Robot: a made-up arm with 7 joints. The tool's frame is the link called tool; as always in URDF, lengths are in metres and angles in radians. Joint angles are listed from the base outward.
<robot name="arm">
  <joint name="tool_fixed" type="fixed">
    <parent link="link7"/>
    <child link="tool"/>
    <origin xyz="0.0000 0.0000 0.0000" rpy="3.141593 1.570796 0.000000"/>
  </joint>
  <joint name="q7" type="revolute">
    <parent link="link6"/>
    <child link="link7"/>
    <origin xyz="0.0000 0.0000 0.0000" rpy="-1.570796 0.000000 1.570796"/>
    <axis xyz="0 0 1"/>
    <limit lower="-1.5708" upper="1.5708"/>
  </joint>
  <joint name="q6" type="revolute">
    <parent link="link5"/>
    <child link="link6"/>
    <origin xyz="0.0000 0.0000 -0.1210" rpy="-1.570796 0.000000 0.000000"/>
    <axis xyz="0 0 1"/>
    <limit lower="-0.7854" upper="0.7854"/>
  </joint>
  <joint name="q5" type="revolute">
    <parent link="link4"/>
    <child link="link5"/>
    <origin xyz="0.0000 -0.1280 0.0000" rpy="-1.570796 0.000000 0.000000"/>
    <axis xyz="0 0 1"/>
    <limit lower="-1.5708" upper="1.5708"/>
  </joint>
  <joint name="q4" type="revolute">
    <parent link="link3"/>
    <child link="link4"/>
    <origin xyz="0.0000 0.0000 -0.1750" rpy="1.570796 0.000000 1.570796"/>
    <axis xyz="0 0 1"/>
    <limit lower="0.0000" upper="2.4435"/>
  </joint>
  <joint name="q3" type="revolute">
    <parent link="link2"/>
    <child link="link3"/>
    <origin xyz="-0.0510 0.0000 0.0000" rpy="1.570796 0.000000 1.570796"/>
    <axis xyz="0 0 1"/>
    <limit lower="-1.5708" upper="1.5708"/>
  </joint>
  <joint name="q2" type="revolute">
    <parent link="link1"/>
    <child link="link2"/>
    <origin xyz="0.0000 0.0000 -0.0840" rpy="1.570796 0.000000 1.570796"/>
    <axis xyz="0 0 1"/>
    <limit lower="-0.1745" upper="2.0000"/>
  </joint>
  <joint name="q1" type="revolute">
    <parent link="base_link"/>
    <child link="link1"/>
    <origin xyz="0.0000 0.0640 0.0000" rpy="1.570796 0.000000 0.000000"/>
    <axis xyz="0 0 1"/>
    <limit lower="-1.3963" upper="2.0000"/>
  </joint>
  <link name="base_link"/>
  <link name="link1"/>
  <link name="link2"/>
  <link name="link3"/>
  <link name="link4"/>
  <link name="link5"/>
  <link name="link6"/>
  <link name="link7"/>
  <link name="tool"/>
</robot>
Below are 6 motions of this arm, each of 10 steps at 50 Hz.
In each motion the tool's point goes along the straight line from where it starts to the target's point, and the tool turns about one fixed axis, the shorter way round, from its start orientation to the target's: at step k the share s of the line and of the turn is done. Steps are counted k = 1, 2, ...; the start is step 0. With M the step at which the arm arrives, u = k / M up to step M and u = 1 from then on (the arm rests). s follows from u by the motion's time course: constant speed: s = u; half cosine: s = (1 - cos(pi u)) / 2; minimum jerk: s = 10 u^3 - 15 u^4 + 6 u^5.
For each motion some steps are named. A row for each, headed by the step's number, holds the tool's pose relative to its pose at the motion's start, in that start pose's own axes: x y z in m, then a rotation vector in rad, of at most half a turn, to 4 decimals.
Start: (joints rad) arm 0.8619 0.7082 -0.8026 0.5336 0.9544 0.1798 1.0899
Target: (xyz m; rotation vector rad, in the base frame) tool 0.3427 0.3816 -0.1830 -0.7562 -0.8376 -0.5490
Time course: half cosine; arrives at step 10
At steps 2, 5, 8, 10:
2: -0.0001 0.0001 0.0021 -0.0095 0.0169 -0.0036
5: -0.0003 0.0003 0.0111 -0.0499 0.0884 -0.0187
8: -0.0006 0.0006 0.0200 -0.0903 0.1598 -0.0339
10: -0.0006 0.0006 0.0221 -0.0999 0.1767 -0.0375

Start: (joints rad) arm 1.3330 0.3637 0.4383 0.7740 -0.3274 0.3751 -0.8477
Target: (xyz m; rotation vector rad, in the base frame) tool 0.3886 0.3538 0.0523 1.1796 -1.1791 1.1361
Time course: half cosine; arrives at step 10
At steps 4, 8, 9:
4: -0.0066 -0.0028 0.0023 0.0151 0.0211 -0.0664
8: -0.0173 -0.0073 0.0061 0.0395 0.0553 -0.1738
9: -0.0186 -0.0079 0.0066 0.0426 0.0597 -0.1874

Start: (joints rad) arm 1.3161 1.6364 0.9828 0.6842 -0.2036 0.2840 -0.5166
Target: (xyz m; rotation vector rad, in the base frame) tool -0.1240 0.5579 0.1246 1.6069 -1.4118 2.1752
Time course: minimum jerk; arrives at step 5
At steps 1, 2, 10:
1: -0.0002 -0.0002 0.0003 -0.0014 0.0003 0.0007
2: -0.0010 -0.0013 0.0015 -0.0075 0.0015 0.0036
10: -0.0030 -0.0042 0.0048 -0.0237 0.0048 0.0113

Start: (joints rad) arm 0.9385 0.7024 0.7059 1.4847 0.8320 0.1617 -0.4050
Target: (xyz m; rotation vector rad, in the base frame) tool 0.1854 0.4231 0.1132 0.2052 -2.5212 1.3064
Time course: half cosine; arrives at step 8
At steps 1, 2, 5, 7, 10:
1: -0.0001 -0.0005 0.0000 -0.0008 -0.0031 -0.0026
2: -0.0004 -0.0021 -0.0001 -0.0031 -0.0117 -0.0100
5: -0.0017 -0.0098 -0.0005 -0.0148 -0.0554 -0.0470
7: -0.0024 -0.0137 -0.0007 -0.0206 -0.0771 -0.0654
10: -0.0025 -0.0142 -0.0007 -0.0214 -0.0802 -0.0680

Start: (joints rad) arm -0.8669 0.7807 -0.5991 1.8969 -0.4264 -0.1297 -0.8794
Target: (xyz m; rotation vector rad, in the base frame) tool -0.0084 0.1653 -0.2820 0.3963 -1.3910 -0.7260
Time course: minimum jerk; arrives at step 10
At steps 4, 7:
4: -0.0031 0.0024 -0.0047 0.0166 0.0026 -0.0081
7: -0.0083 0.0062 -0.0123 0.0438 0.0069 -0.0214

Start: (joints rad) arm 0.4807 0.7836 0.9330 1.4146 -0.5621 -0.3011 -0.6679
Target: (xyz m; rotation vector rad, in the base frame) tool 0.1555 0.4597 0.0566 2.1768 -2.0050 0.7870
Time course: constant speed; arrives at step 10
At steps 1, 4, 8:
1: 0.0027 -0.0006 -0.0022 0.0034 0.0052 0.0119
4: 0.0107 -0.0024 -0.0088 0.0137 0.0207 0.0475
8: 0.0214 -0.0048 -0.0175 0.0274 0.0414 0.0951

